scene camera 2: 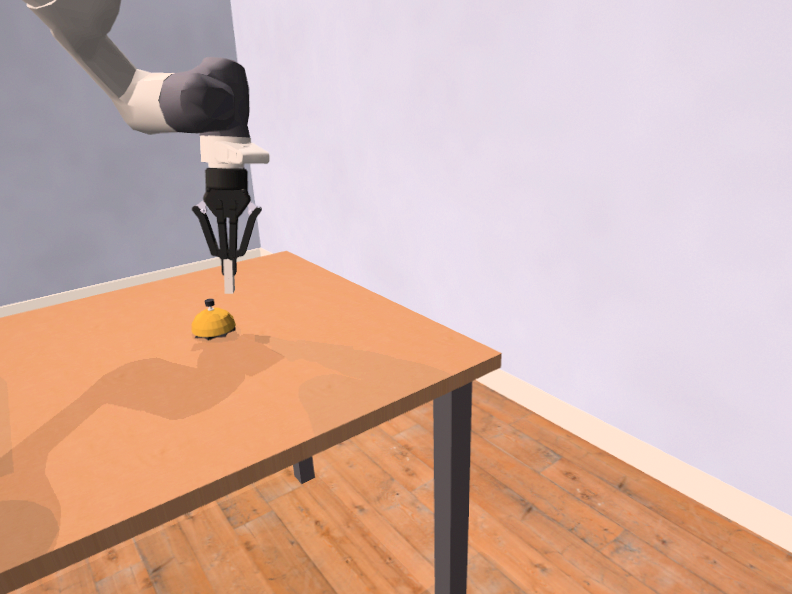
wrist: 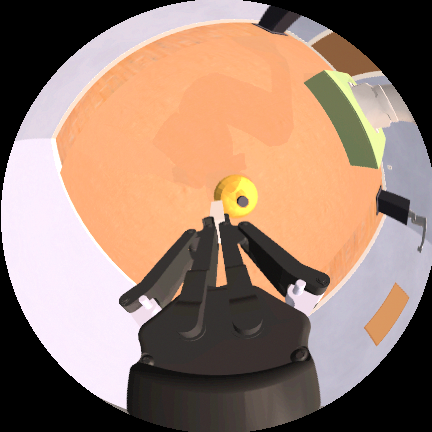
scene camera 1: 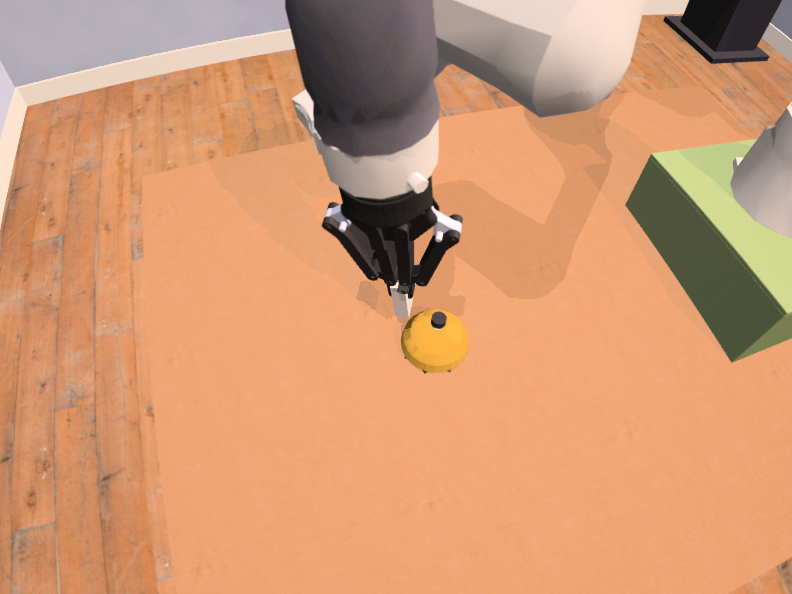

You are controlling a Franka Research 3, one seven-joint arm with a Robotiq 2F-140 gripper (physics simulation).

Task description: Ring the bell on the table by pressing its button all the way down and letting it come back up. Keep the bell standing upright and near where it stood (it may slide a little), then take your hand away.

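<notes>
A yellow dome bell stands upright on the table. Its black button stands up on top of the dome. My gripper is shut and empty, pointing down. In scene camera 2 its tips are higher than the button and a little to the right of it. In scene camera 1 the tips are up and left of the button. In the wrist view they are left of the button, overlapping the dome's near left edge. The fingertips are apart from the button.
A green block bears the arm's base at the right in scene camera 1. A black stand is on the floor at the back right. Walls rise beyond the table.
</notes>
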